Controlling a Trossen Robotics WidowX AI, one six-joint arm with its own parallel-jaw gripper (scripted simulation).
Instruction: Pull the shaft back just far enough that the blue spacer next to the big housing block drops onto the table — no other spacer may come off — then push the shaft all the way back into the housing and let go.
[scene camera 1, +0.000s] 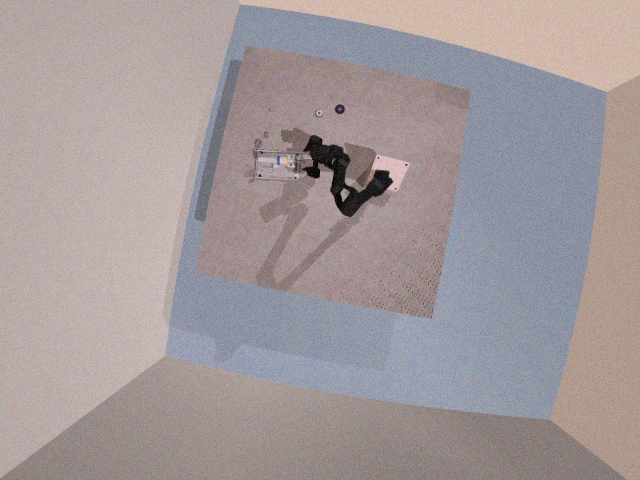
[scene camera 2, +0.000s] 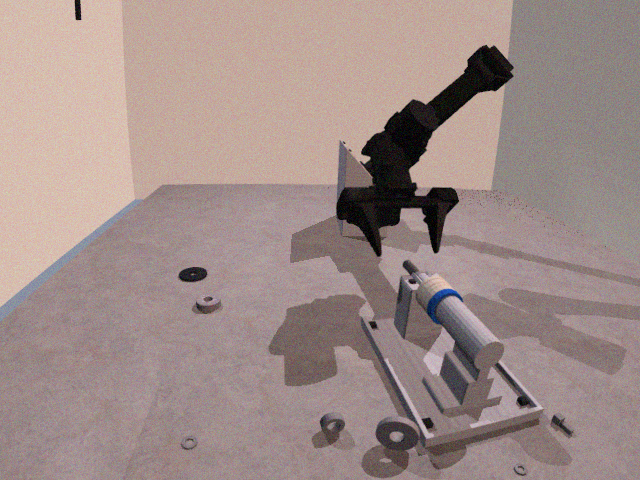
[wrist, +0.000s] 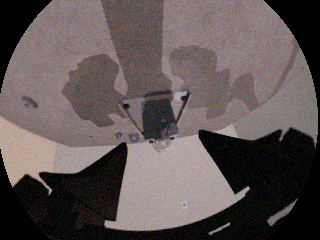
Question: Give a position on a housing block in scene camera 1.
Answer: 267, 167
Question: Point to a housing block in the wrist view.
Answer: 143, 112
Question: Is the gripper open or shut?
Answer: Open.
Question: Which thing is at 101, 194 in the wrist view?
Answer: The gripper.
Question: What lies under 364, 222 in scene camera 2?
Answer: The gripper.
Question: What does the gripper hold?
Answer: Nothing.
